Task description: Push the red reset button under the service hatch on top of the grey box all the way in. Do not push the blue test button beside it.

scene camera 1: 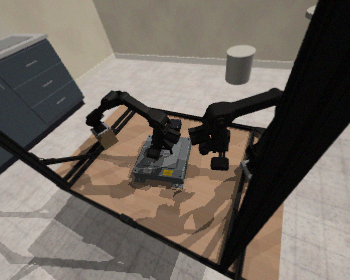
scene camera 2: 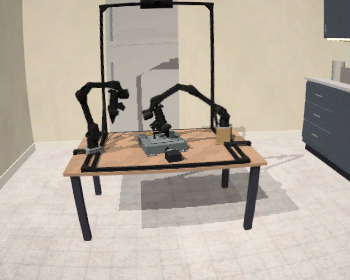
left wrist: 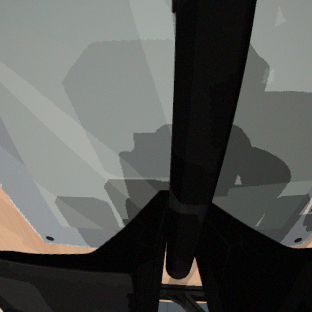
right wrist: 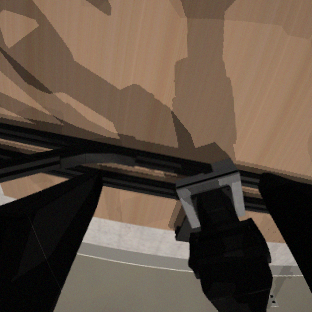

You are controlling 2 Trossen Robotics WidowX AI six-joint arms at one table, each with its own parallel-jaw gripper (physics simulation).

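Observation:
The grey box [scene camera 1: 146, 169] [scene camera 2: 154, 148] sits in the middle of the table, with a yellow label [scene camera 1: 167, 173] on its front part. My left gripper [scene camera 1: 159, 151] [scene camera 2: 165, 131] [left wrist: 175, 197] is down on the box top and shut on the black bar handle [left wrist: 204, 108] of the service hatch [left wrist: 102, 102]. My right gripper [scene camera 1: 219, 164] [scene camera 2: 113, 119] [right wrist: 181, 179] is open and empty, raised above the table well to the side of the box.
A small black block [scene camera 2: 173, 154] stands on the table against one edge of the box. A tan mount block [scene camera 1: 108, 139] [scene camera 2: 223, 134] carries the left arm. Black frame rails [scene camera 1: 126, 219] [scene camera 2: 160, 166] run around the table edge.

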